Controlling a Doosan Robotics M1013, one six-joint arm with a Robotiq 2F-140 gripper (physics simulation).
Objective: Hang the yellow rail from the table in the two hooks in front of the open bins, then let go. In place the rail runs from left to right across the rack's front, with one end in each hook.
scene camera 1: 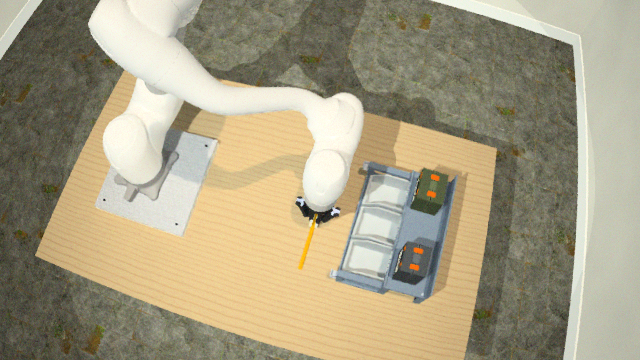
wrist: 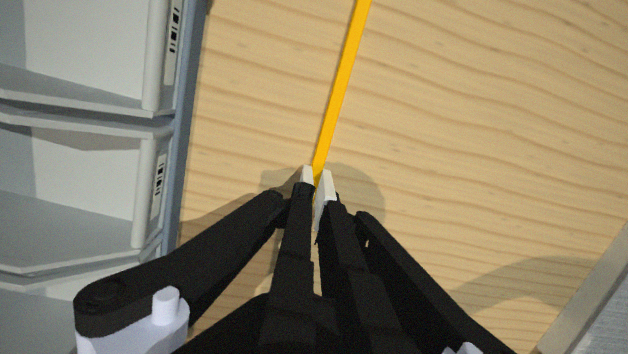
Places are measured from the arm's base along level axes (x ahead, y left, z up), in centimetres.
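Pixels of known places: gripper, fingertip midpoint: point(scene camera 1: 313, 223) point(wrist: 313, 180); arm's base at its link origin: point(scene camera 1: 146, 168).
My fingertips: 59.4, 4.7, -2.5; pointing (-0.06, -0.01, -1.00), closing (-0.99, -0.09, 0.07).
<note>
Ahead of a thing's pixels: the offset from my fingertips to its top centre, as dx, dy, dz. "pt": to the spot under its first point. Level surfaces: height alone.
The yellow rail @(-0.3, +3.5, +0.3) point(scene camera 1: 306, 245) point(wrist: 342, 85) passes between the white pads of my gripper point(scene camera 1: 313, 222) point(wrist: 313, 180), which is shut on it. In the scene view the rail slants a little from the rack's front edge. Its far part is hidden under the wrist, and I cannot tell whether it touches the table. The blue-grey rack point(scene camera 1: 424, 227) point(wrist: 186, 120) stands to the right in the scene view. One hook @(pt +11.9, -14.0, +4.9) point(scene camera 1: 334, 274) is at the front's lower corner and the other hook point(scene camera 1: 366, 166) at its upper corner; both stand apart from the rail.
Three pale open bins @(+20.1, +16.1, +7.4) point(scene camera 1: 387, 191) @(+20.8, +4.6, +7.4) point(scene camera 1: 377, 225) @(+21.5, -6.3, +7.4) point(scene camera 1: 369, 258) sit along the rack's front. Behind them stand a green case @(+29.8, +16.9, +19.2) point(scene camera 1: 430, 192) and a dark grey case @(+31.2, -6.1, +21.7) point(scene camera 1: 414, 262). The robot's base plate point(scene camera 1: 195, 172) lies at the left of the wooden table @(dz -0.6) point(scene camera 1: 250, 280).
</note>
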